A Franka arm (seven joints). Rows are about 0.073 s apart.
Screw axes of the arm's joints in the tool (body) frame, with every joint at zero. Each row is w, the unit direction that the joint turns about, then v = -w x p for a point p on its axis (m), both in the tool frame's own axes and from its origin. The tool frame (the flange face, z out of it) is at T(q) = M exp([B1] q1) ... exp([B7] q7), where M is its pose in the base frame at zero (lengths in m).
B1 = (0, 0, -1, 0, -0.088, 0)
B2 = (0, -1, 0, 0.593, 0, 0.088)
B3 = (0, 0, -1, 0, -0.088, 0)
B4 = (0, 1, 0, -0.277, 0, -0.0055)
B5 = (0, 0, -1, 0, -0.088, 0)
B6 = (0, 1, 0, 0.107, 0, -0.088)
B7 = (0, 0, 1, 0, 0, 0)
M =
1 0 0 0.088
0 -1 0 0
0 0 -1 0.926
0 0 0 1
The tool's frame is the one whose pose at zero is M.
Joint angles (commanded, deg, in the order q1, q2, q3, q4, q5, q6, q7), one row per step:
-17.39 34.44 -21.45 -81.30 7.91 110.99 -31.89
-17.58 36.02 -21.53 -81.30 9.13 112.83 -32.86
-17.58 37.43 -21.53 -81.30 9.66 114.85 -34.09
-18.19 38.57 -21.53 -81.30 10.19 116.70 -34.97
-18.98 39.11 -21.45 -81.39 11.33 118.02 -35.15
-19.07 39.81 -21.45 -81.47 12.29 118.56 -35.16
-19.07 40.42 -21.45 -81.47 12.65 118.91 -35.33
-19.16 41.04 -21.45 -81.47 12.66 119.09 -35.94
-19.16 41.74 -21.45 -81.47 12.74 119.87 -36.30
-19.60 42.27 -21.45 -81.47 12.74 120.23 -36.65
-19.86 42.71 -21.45 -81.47 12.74 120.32 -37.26
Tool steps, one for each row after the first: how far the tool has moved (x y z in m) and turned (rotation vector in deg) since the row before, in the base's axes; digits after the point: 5 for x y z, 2 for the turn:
0.00255 -0.00374 -0.01600 0.20 -0.60 0.36
0.00363 -0.00187 -0.01388 -0.40 -0.48 1.15
-0.00128 -0.00792 -0.01093 -0.42 -0.61 0.17
-0.00309 -0.00805 -0.00545 0.16 -1.11 -1.01
0.00012 -0.00076 -0.00830 0.53 -0.26 -0.52
0.00043 -0.00008 -0.00685 0.20 0.11 0.01
-0.00076 -0.00100 -0.00722 0.11 0.47 0.52
0.00068 -0.00071 -0.00728 -0.23 0.05 0.36
-0.00316 -0.00478 -0.00587 -0.05 0.25 -0.07
-0.00221 -0.00261 -0.00519 0.12 0.37 0.35

